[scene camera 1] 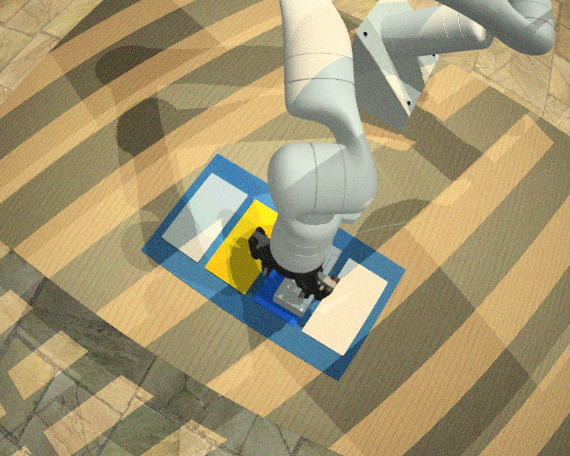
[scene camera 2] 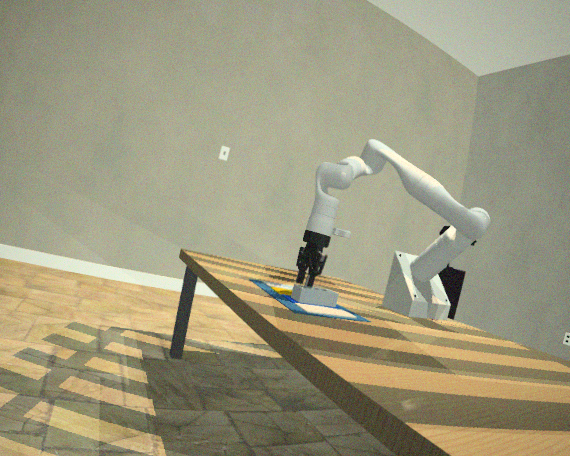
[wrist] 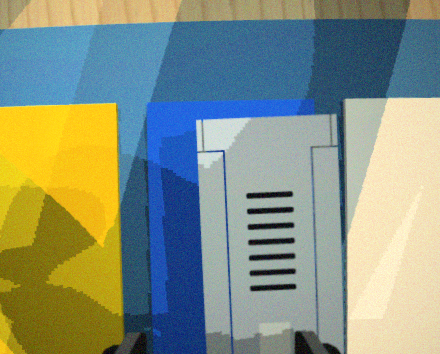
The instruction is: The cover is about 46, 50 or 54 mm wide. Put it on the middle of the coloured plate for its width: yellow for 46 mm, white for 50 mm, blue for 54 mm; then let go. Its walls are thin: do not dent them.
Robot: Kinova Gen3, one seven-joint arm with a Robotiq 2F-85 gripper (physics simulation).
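Places are measured from the arm's base along level axes (x ahead, y left, z up), in metres.
Pixels of known places: gripper, fingertip midpoint: (scene camera 1: 286, 282) (scene camera 2: 303, 285); arm's base, link origin: (scene camera 1: 394, 37) (scene camera 2: 419, 271).
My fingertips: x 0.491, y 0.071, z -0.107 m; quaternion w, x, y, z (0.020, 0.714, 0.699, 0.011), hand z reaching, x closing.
Note:
For each thing: its middle in the pictures, then the offset to it from my fingertips. "pt": a spot on its surface instead. Level surfaces: height alone.
- grey cover, body centre: (wrist: 267, 261) (scene camera 1: 307, 276) (scene camera 2: 314, 295) dx -0.033, dy +0.021, dz -0.020 m
- blue plate, body centre: (wrist: 233, 256) (scene camera 1: 297, 276) (scene camera 2: 310, 301) dx -0.031, dy +0.007, dz -0.042 m
- pale plate, surface spot: (wrist: 400, 200) pt dx -0.056, dy +0.088, dz -0.040 m
- blue mat, surface height: dz -0.044 m
The grey cover (scene camera 1: 294, 298) (scene camera 2: 314, 296) (wrist: 270, 170), a box with black slots on top, sits off-centre on the blue plate (scene camera 1: 263, 290) (wrist: 172, 225). It is turned slightly and overhangs the plate's right edge in the wrist view; a strip of blue shows along its left. I cannot tell its width. My gripper (scene camera 1: 283, 284) (scene camera 2: 305, 286) (wrist: 219, 344) is open, with nothing between its fingers. Its tips are near the height of the cover's top. In the wrist view the right finger overlaps the cover and the left finger is left of the blue plate. The arm hides part of the cover in scene camera 1.
The yellow plate (scene camera 1: 227, 262) (wrist: 60, 145) lies on one side of the blue plate. A pale plate (scene camera 1: 347, 310) (wrist: 400, 200) lies close on the other side, and another pale plate (scene camera 1: 205, 215) lies beyond the yellow one. All lie on a blue mat (scene camera 1: 280, 332) (scene camera 2: 260, 285) (wrist: 240, 60).

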